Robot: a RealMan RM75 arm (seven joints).
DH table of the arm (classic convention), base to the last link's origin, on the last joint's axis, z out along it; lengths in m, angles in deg. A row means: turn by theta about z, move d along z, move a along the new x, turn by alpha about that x. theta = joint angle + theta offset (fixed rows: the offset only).
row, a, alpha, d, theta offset
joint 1, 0, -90, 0.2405, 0
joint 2, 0, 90, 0, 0
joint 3, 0, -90, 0.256, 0
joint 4, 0, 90, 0, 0
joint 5, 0, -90, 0.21, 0
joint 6, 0, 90, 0, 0
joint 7, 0, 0, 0.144, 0
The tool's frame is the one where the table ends.
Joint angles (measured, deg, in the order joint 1, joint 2, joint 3, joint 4, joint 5, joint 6, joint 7), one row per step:
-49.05 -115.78 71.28 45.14 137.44 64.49 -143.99
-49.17 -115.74 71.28 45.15 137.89 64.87 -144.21
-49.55 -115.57 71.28 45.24 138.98 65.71 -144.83
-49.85 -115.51 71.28 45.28 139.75 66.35 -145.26
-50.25 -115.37 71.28 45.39 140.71 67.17 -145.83
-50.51 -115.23 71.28 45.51 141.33 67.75 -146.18
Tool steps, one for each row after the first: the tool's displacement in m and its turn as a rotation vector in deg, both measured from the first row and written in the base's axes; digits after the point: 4 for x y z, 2 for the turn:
-0.0003 -0.0003 0.0003 -0.26 0.42 0.13
-0.0003 -0.0002 0.0020 -0.69 1.44 0.38
0.0001 -0.0003 0.0026 -1.08 2.15 0.56
0.0007 -0.0002 0.0041 -1.47 3.06 0.76
0.0011 0.0001 0.0055 -1.71 3.69 0.86

